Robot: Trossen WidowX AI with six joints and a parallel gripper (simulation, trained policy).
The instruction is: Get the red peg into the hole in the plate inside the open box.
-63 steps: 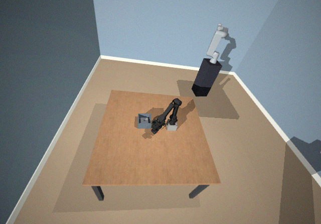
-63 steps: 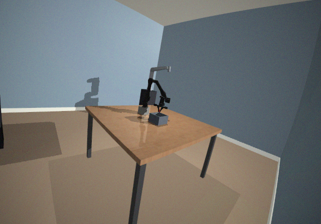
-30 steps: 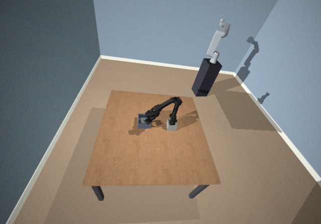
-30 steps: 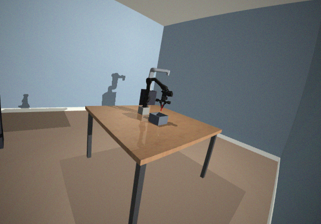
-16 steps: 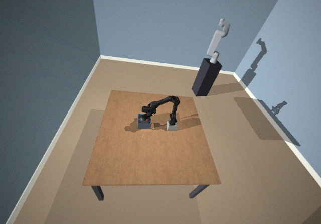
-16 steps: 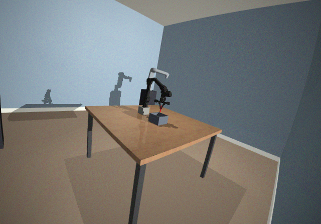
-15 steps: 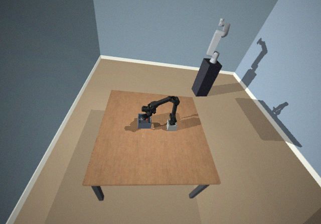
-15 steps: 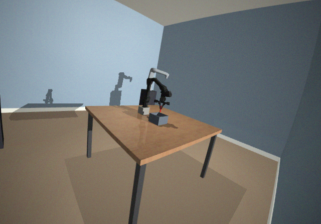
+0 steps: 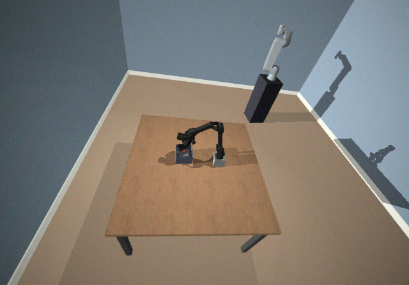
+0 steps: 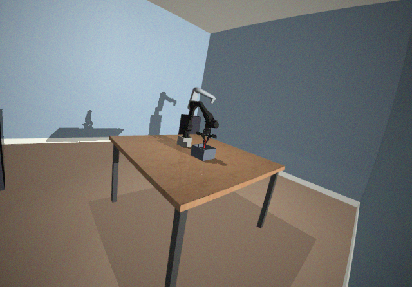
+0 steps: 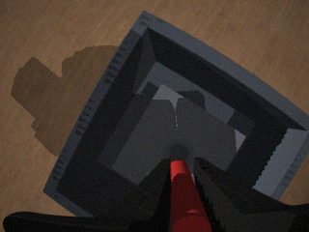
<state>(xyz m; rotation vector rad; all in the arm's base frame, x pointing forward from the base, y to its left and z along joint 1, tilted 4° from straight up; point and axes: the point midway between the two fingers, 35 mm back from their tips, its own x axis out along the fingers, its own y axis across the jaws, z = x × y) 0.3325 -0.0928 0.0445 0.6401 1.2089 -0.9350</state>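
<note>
Right now my gripper tip is 1 cm past the red peg and 1 cm to the right of it. Also, from my gripper tip: light grey plate: 1 cm behind, 1 cm to the left, 7 cm below; then grey-blue box: 1 cm behind, 1 cm to the left, 9 cm below.
</note>
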